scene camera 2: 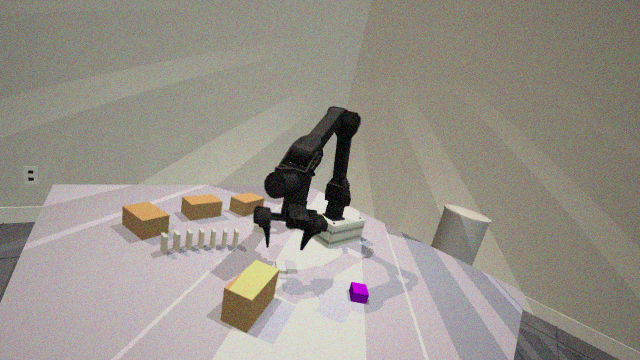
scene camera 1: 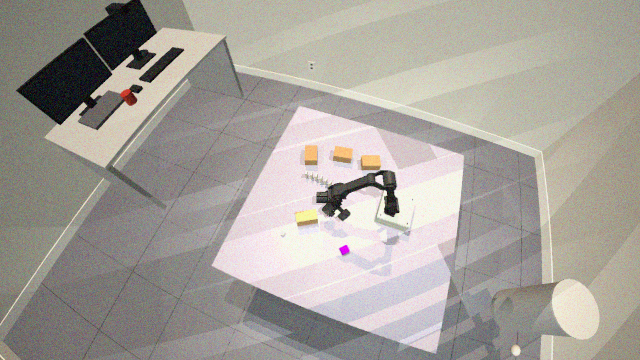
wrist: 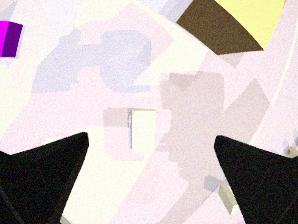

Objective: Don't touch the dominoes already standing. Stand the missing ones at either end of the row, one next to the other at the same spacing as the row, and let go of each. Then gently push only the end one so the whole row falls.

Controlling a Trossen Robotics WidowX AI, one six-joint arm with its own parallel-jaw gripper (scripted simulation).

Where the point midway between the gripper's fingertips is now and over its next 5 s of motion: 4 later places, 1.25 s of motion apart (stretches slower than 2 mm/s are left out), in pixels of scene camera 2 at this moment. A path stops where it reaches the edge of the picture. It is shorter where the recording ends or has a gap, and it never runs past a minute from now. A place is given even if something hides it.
The gripper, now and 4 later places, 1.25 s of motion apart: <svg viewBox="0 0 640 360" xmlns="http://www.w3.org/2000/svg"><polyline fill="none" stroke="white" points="284,248 284,260 291,238 290,229 291,231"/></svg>
